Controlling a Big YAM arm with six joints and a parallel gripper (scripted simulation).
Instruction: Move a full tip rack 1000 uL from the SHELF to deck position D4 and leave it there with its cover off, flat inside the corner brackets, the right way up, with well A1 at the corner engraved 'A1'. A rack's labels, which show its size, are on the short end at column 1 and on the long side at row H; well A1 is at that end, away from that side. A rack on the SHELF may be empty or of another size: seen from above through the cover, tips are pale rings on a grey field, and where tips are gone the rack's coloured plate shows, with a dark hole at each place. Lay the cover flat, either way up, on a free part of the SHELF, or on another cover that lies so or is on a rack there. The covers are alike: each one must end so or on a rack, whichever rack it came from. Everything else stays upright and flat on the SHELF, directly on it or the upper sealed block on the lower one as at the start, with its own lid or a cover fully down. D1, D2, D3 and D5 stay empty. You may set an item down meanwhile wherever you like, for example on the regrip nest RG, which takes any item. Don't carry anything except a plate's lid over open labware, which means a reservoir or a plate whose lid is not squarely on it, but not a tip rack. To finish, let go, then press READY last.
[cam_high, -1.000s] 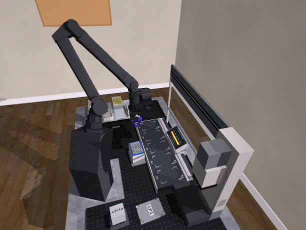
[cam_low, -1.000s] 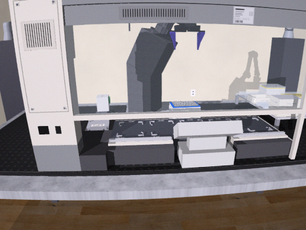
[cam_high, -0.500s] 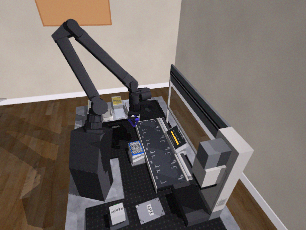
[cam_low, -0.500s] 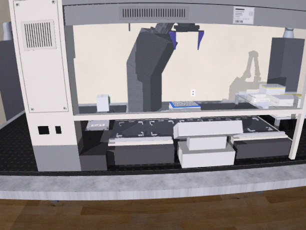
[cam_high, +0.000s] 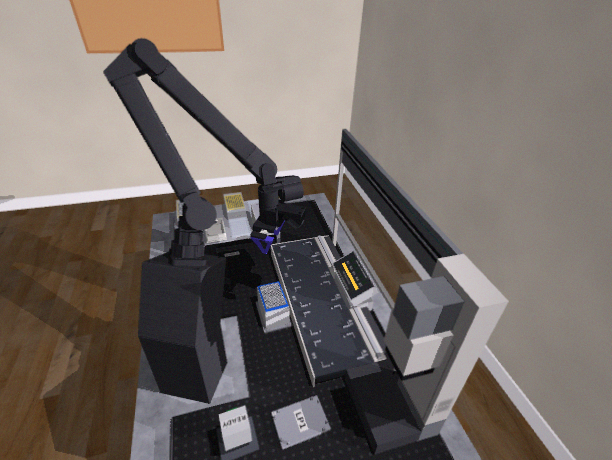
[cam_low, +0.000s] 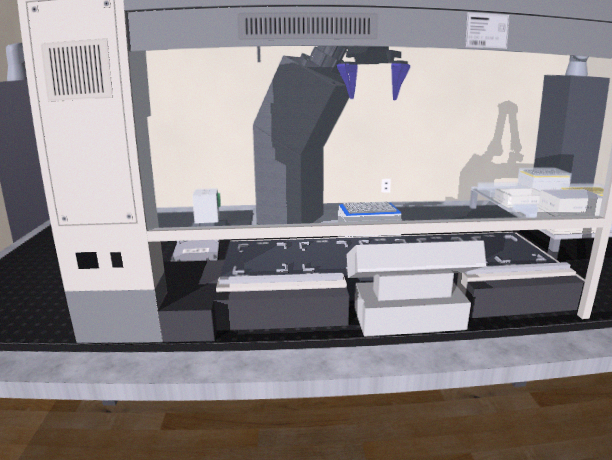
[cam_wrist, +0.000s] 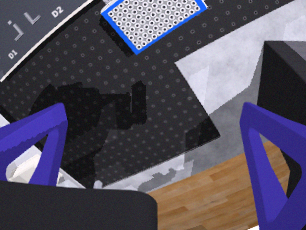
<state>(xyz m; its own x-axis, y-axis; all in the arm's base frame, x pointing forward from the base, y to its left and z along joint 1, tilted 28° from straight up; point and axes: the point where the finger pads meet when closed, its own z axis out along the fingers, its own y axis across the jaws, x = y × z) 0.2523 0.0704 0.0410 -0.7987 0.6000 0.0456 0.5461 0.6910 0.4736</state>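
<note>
Right now my hand is 10 mm short of the tip rack, 10 mm to the left of it and 270 mm above it. Round my hand: shelf label 100 mm behind, 380 mm to the left, 350 mm below; then ready block 190 mm behind, 360 mm to the right, 270 mm below; then regrip nest RG 350 mm below.
</note>
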